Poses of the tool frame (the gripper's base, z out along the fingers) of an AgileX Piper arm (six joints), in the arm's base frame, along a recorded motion.
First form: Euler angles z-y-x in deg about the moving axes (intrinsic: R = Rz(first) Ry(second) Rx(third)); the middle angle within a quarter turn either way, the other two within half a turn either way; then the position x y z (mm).
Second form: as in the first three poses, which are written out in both.
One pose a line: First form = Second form
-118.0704, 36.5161, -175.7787, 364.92, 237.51, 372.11 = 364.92, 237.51, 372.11, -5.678, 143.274, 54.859
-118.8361, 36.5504, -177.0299, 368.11, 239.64, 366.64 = 368.11, 239.64, 366.64, -3.998, 143.346, 56.185
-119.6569, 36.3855, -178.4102, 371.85, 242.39, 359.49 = 371.85, 242.39, 359.49, -2.156, 143.585, 57.664
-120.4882, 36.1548, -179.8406, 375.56, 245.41, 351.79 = 375.56, 245.41, 351.79, -0.218, 143.845, 59.242
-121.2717, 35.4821, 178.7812, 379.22, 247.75, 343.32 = 379.22, 247.75, 343.32, 1.709, 144.500, 60.827
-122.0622, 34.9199, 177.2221, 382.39, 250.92, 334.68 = 382.39, 250.92, 334.68, 3.971, 144.984, 62.783
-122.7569, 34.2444, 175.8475, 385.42, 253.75, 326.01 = 385.42, 253.75, 326.01, 6.072, 145.535, 64.595
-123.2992, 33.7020, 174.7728, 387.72, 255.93, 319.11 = 387.72, 255.93, 319.11, 7.778, 145.942, 66.063
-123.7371, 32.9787, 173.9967, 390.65, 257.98, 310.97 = 390.65, 257.98, 310.97, 9.156, 146.540, 67.198
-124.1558, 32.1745, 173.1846, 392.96, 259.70, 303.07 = 392.96, 259.70, 303.07, 10.682, 147.188, 68.494
